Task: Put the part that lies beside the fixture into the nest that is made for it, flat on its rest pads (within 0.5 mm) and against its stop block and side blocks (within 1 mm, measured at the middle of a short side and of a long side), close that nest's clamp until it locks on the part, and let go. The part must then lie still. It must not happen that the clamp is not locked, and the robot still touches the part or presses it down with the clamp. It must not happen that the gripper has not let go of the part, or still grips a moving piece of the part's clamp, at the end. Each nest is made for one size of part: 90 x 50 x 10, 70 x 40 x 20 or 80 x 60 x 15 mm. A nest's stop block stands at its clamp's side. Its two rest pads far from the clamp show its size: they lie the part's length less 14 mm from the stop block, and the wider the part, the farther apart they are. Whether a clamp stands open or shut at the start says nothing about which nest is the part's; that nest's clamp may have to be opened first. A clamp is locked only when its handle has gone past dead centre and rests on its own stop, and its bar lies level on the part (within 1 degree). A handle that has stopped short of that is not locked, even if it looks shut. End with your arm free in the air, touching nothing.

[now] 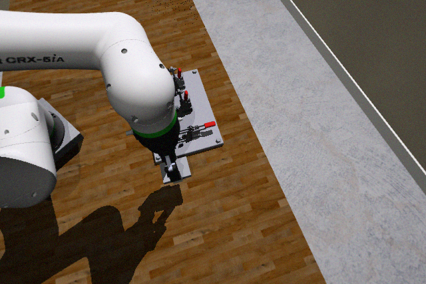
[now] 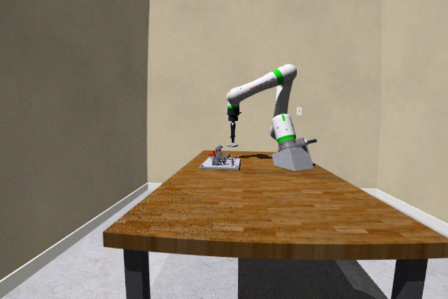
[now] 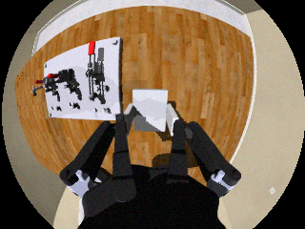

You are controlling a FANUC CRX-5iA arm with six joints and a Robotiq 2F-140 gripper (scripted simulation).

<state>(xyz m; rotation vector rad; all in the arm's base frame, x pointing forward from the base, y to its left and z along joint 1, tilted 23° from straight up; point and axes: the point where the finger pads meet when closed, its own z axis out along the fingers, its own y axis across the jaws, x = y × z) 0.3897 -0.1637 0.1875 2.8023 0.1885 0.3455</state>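
The grey fixture plate is 3 cm ahead of my hand, 26 cm to the left of it and 12 cm below it. The rest, counted from my hand: part 3 cm below.
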